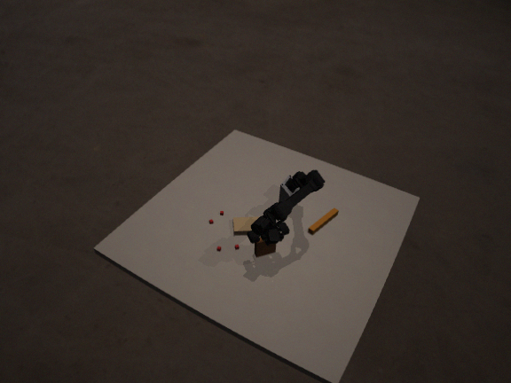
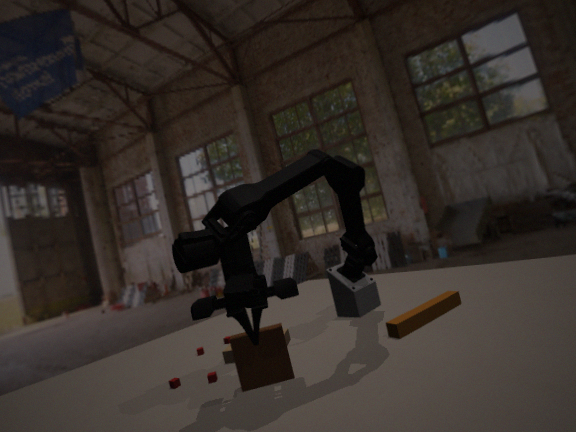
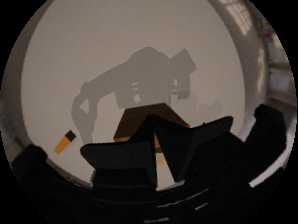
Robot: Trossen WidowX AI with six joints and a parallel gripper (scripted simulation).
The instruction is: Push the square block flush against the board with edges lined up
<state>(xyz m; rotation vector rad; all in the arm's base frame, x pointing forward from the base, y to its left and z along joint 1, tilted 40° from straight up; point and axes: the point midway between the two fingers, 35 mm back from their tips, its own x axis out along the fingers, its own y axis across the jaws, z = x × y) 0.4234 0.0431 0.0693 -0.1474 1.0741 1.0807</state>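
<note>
The brown square block lies 20 mm behind my gripper tip, 20 mm to the right of it and 30 mm below it. Round my gripper tip: tan block (120 mm behind, 170 mm to the right, 70 mm below); long orange board (350 mm behind, 150 mm to the left, 70 mm below).
</note>
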